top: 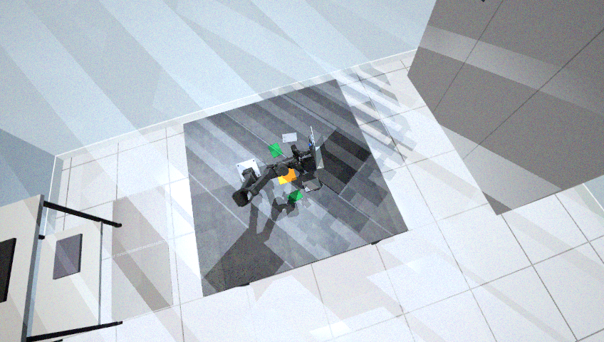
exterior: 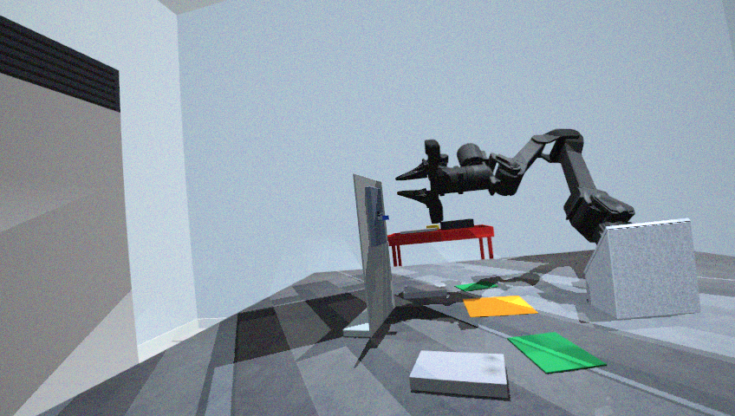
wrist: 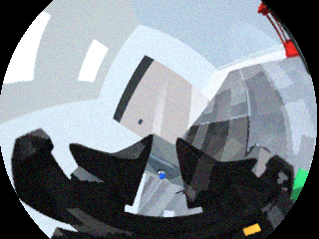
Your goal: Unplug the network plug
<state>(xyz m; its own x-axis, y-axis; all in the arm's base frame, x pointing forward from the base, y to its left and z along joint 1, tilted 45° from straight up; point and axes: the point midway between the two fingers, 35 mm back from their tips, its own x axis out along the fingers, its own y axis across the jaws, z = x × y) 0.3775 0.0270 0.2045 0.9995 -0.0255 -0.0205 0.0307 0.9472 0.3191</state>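
Now: the blue plug 100 mm to the left of my gripper tip, 70 mm below it and 40 mm ahead of it. Round my gripper tip: orange square 270 mm below, 180 mm behind, 60 mm to the left; then upright grey panel 140 mm below, 100 mm to the left, 60 mm ahead.
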